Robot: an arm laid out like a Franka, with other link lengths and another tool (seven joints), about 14 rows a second.
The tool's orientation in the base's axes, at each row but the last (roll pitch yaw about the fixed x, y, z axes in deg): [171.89, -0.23, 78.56]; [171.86, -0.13, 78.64]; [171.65, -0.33, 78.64]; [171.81, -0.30, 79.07]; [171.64, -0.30, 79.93]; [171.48, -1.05, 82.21]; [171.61, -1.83, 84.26]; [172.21, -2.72, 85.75]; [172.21, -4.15, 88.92]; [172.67, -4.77, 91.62]
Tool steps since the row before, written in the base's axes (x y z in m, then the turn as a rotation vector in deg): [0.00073, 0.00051, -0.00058, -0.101, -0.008, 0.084]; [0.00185, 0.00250, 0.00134, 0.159, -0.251, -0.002]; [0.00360, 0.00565, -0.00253, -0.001, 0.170, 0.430]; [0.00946, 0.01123, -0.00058, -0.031, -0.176, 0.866]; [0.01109, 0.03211, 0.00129, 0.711, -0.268, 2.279]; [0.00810, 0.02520, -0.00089, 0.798, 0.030, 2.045]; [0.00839, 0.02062, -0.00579, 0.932, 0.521, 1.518]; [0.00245, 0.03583, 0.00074, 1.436, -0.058, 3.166]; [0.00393, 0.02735, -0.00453, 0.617, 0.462, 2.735]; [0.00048, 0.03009, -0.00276, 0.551, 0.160, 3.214]
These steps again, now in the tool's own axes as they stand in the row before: [0.00064, 0.00053, 0.00066, -0.028, -0.085, -0.097]; [0.00282, 0.00150, -0.00113, -0.215, 0.203, 0.031]; [0.00623, 0.00202, 0.00289, 0.169, 0.028, -0.429]; [0.01282, 0.00699, 0.00166, -0.174, 0.126, -0.858]; [0.03356, 0.00541, -0.00033, -0.128, 1.070, -2.147]; [0.02604, 0.00436, 0.00204, 0.175, 1.080, -1.903]; [0.02116, 0.00527, 0.00732, 0.660, 1.084, -1.354]; [0.03591, -0.00034, 0.00093, 0.199, 1.851, -2.936]; [0.02702, 0.00250, 0.00691, 0.670, 0.968, -2.586]; [0.02973, 0.00065, 0.00538, 0.411, 0.958, -3.094]
